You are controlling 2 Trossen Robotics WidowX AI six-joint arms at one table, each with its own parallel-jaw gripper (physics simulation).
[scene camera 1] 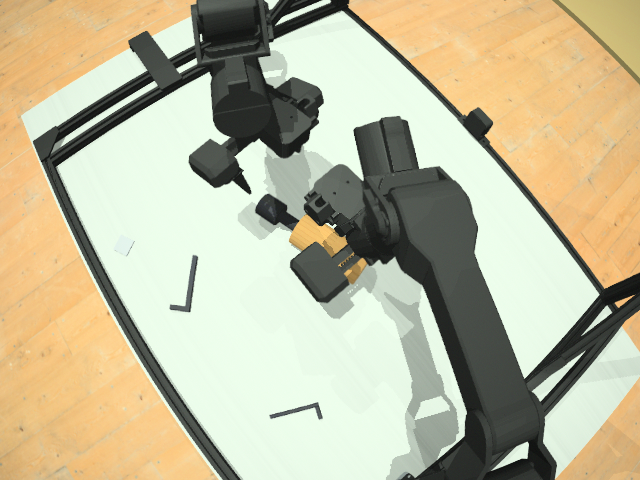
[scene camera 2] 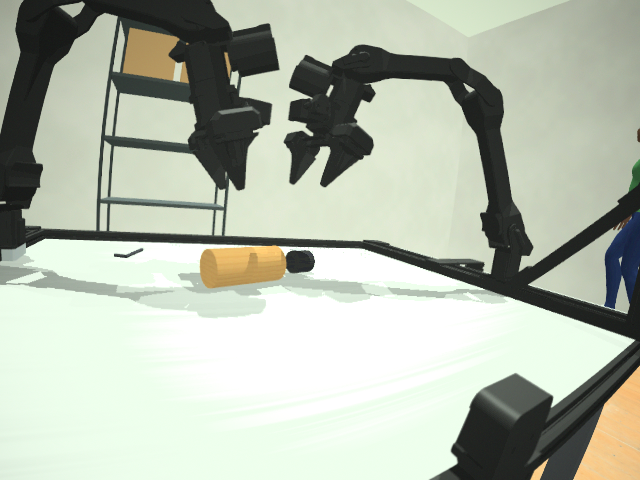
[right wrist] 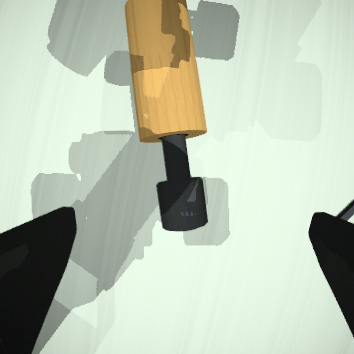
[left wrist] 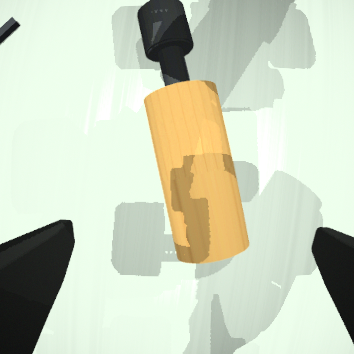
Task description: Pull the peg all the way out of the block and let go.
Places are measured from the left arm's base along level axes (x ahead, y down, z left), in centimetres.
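Pixels of known places: left gripper, fingertip midpoint: (scene camera 1: 344,240) (scene camera 2: 231,189) (left wrist: 197,237); right gripper, fingertip midpoint: (scene camera 1: 273,171) (scene camera 2: 306,185) (right wrist: 196,222); left arm's base, link origin: (scene camera 2: 0,245); right arm's base, link origin: (scene camera 2: 503,279).
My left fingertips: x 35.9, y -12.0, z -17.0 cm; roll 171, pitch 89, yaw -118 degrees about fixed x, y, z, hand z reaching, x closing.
Observation:
Ahead of a thing's pixels: the offset from my left fingertips to its top centre. "pt": to the spot under its first point.
A wooden cylindrical block {dz -1.2, dx +2.5, dy +8.3 cm} (scene camera 1: 308,232) (scene camera 2: 242,267) (left wrist: 200,130) (right wrist: 167,100) lies on its side on the table. A black peg {dz +0.5, dx +9.7, dy +9.3 cm} (scene camera 1: 270,208) (scene camera 2: 300,261) (left wrist: 166,30) (right wrist: 182,205) sticks out of one end, its thick head and a short length of thinner shaft showing; the rest is hidden inside the block. My left gripper (scene camera 2: 231,188) (left wrist: 197,237) is open and empty, above the block, with its fingers to either side of the block in the left wrist view. My right gripper (scene camera 2: 308,183) (right wrist: 196,222) is open and empty, above the peg head, with its fingers apart on either side of it in the right wrist view.
Two thin dark L-shaped pieces {dz +20.2, dx +14.1, dy +13.1 cm} (scene camera 1: 191,284) {dz +20.4, dx -13.9, dy +13.3 cm} (scene camera 1: 297,411) and a small pale square {pt dz +24.8, dx +26.3, dy +13.6 cm} (scene camera 1: 124,245) lie on the table. A black frame (scene camera 1: 129,330) runs round the table's edge. My two arms reach in close to each other above the block.

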